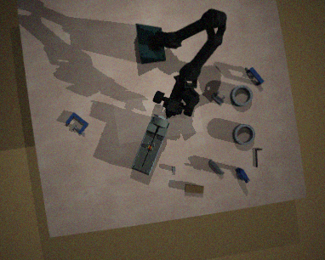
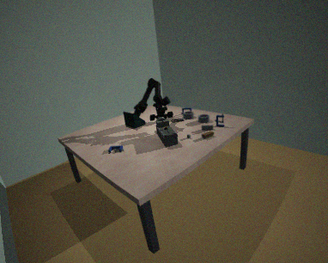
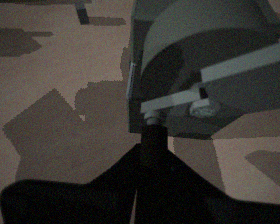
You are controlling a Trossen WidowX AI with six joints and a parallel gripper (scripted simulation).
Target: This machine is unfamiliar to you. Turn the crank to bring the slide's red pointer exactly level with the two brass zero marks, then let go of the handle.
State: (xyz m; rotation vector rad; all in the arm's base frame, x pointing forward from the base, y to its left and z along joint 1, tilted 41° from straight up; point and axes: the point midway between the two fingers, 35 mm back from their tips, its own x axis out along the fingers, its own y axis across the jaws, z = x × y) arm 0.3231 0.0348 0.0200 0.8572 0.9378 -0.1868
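Right now the dark handle is 20 mm behind my gripper tip, 20 mm above it and 10 mm to the left of it. Also, from my gripper tip: small grey cube 260 mm ahead, 40 mm below; then red pointer 130 mm ahead, 100 mm to the right, 30 mm above; then grey bar 270 mm ahead, 200 mm to the left, 30 mm below.
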